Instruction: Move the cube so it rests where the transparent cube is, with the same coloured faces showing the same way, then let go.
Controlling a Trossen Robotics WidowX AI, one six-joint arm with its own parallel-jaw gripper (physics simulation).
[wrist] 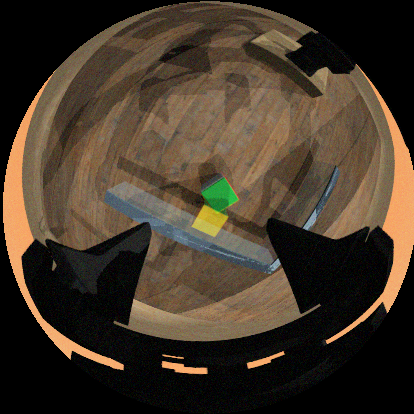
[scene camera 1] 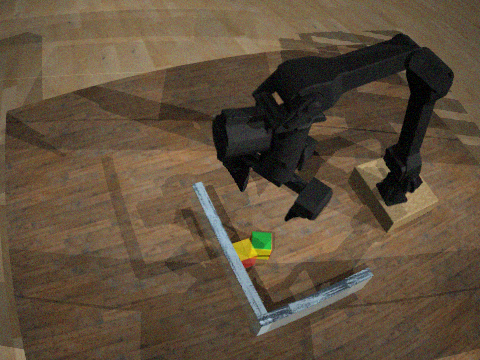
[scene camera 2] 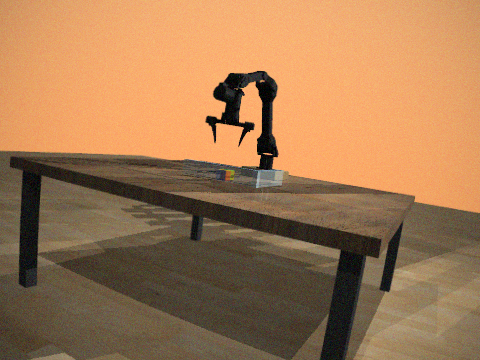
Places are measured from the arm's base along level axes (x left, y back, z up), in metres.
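Where they show: gripper, fingertip midpoint: [wrist: 209, 226] [scene camera 1: 264, 204] [scene camera 2: 226, 145]; arm's base at its link origin: [wrist: 301, 62] [scene camera 1: 391, 193] [scene camera 2: 265, 169].
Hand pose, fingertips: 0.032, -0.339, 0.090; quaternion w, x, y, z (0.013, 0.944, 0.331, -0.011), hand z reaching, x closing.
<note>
Things, the pixels of their top centre, and the offset from my fingertips, as dx, dy, dz. Level surfaces: height alone.
- solid cube at its top centre: [wrist: 219, 195] [scene camera 1: 261, 240] +0.017, +0.004, -0.092
- transparent cube at its top centre: [wrist: 209, 221] [scene camera 1: 243, 249] +0.030, -0.035, -0.092
- table at its surface level: dz -0.132
The solid cube [scene camera 1: 261, 241] [wrist: 220, 195] has a green top, with a yellow side showing in scene camera 1 and a dark side in the wrist view. The transparent cube [scene camera 1: 244, 249] [wrist: 210, 221] has a yellow top and a red side; it is right beside the solid cube, overlapping its corner in view, next to the long pale-blue wall. In scene camera 2 the two cubes [scene camera 2: 227, 175] are small and cannot be told apart. My gripper [scene camera 1: 265, 204] [scene camera 2: 227, 144] [wrist: 209, 226] is open and empty, high above the table, its fingers pointing down.
The long pale-blue wall [scene camera 1: 218, 237] [wrist: 187, 238] and a shorter wall [scene camera 1: 330, 292] [wrist: 322, 200] meet in an L around the cubes' side of the table [scene camera 2: 300, 210]. The arm's base stands on a wooden block [scene camera 1: 420, 200] [wrist: 272, 40].
</note>
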